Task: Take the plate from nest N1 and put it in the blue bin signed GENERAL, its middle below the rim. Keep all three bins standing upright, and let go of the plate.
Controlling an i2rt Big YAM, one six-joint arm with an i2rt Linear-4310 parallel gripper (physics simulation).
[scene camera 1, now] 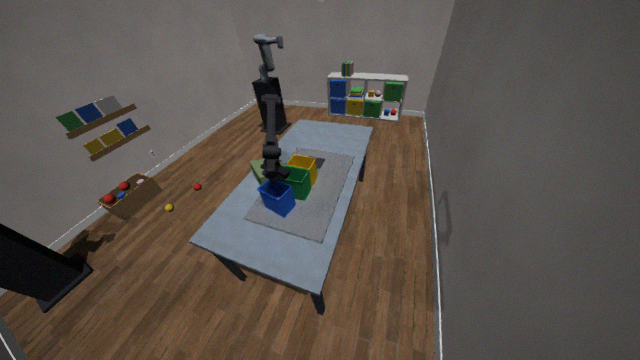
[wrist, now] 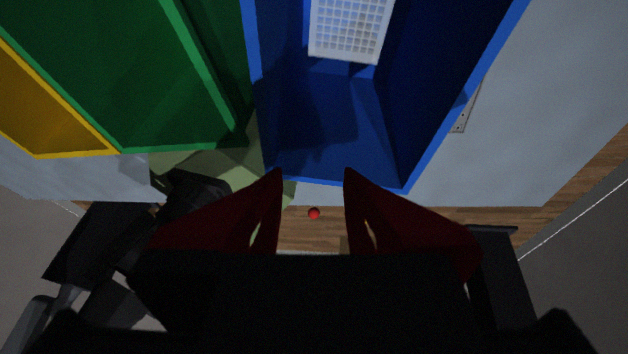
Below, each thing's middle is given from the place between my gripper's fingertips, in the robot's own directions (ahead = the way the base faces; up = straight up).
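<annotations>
Measured from my hand, the blue bin (scene camera 1: 270, 191) is 2 cm to the right of it and 1 cm ahead of it, and 14 cm below it. The green bin (wrist: 149, 83) sits 13 cm to the left of my hand and 5 cm ahead of it, and it too is 14 cm below it.
</annotations>
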